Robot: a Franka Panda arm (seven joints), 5 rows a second.
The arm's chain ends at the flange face. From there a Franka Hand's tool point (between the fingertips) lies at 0.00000 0.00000 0.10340 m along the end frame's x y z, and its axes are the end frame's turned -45 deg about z.
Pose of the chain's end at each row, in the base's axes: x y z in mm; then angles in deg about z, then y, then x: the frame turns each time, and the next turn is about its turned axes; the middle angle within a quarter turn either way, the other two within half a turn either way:
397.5, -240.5, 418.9, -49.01, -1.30, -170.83
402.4, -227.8, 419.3, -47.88, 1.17, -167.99
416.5, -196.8, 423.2, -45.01, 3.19, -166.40
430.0, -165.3, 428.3, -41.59, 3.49, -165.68
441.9, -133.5, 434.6, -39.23, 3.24, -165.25
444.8, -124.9, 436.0, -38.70, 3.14, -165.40
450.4, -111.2, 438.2, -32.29, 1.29, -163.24
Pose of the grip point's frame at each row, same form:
411.5, -231.4, 316.8, -4.27, -7.39, -174.41
417.0, -211.8, 318.2, -3.63, -7.62, -170.62
429.7, -175.7, 322.9, -1.15, -7.28, -168.05
442.4, -142.1, 328.3, 2.13, -7.56, -167.32
454.2, -109.5, 334.8, 4.45, -8.04, -167.18
456.8, -101.1, 336.1, 5.01, -8.00, -167.36
464.4, -84.8, 339.2, 11.29, -10.83, -167.07

